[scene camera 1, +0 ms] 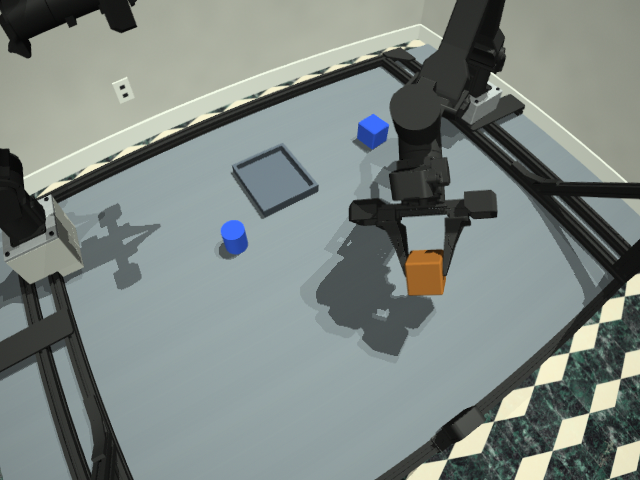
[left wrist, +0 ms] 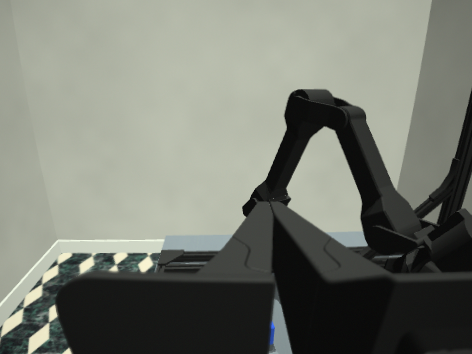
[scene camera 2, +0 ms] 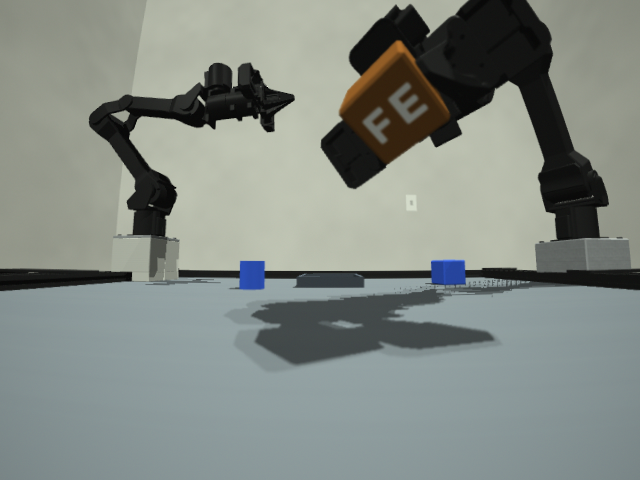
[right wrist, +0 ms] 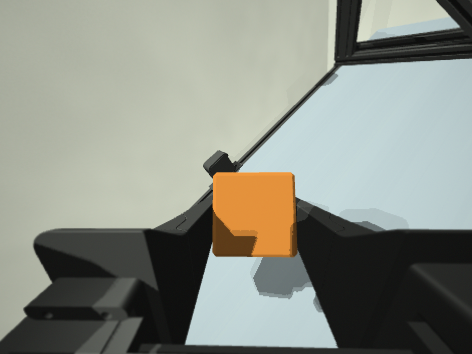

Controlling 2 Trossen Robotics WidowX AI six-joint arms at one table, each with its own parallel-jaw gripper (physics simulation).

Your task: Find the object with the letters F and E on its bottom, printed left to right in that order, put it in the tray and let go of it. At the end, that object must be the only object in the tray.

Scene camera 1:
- my right gripper: 425,276
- orange cube: 424,268
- blue cylinder: 233,233
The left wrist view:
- my left gripper: 267,212
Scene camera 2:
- my left gripper: 294,97
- my right gripper: 387,98
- orange cube: 392,106
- blue cylinder: 252,273
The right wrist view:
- my right gripper: 251,201
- orange cube: 254,213
